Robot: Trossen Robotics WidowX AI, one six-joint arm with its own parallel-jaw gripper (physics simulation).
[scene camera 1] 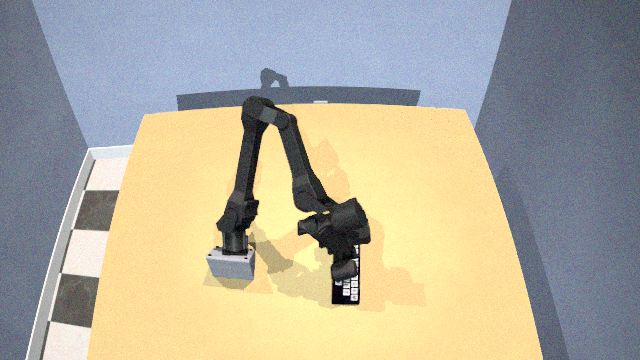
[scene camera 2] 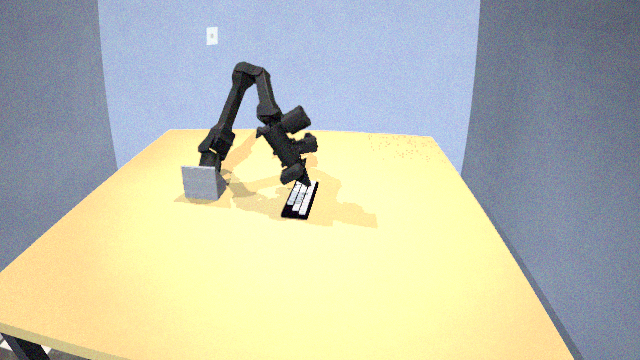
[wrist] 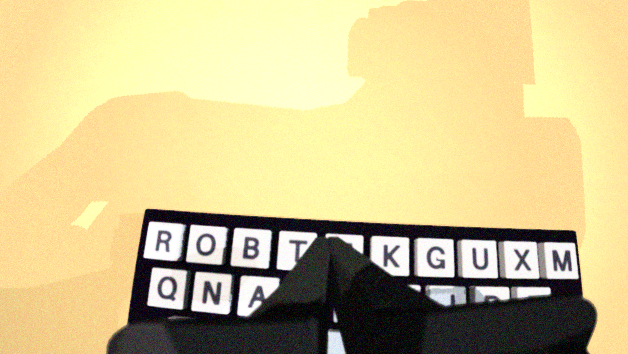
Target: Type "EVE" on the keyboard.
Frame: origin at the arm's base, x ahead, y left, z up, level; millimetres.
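Where they show: gripper, between the fingertips: (scene camera 1: 356,257) (scene camera 2: 309,185) (wrist: 326,247); arm's base, origin of its link: (scene camera 1: 234,252) (scene camera 2: 207,174).
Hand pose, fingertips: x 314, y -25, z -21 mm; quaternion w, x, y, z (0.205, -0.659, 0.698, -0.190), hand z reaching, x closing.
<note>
Each offset is from my fingertips to the top centre of the thing. Level surfaces: height alone.
The black keyboard @(dx -24, dy -15, dz -21 mm) (scene camera 1: 337,299) (scene camera 2: 290,211) (wrist: 295,223) with white letter keys lies flat on the table. My gripper (scene camera 2: 308,184) (wrist: 326,247) is shut with nothing between its fingers. In the wrist view its tips overlap the left part of the key between T @(dx +0, dy +12, dz -21 mm) (wrist: 294,248) and K @(dx -6, dy -28, dz -21 mm) (wrist: 389,256), whose letter is mostly hidden. In scene camera 2 the tips are at the keyboard's far end, very close to or touching the keys; whether a key is pressed I cannot tell. The V key's letter is hidden behind the fingers in the wrist view. The arm hides the fingertips in scene camera 1.
The arm's grey base block (scene camera 1: 231,266) (scene camera 2: 200,183) stands on the yellow table @(dz -39 mm) (scene camera 1: 425,175) (scene camera 2: 400,260), left of the keyboard in both scene views. The arm's shadow falls over the table around the keyboard. Blue-grey walls stand behind and to the sides.
</note>
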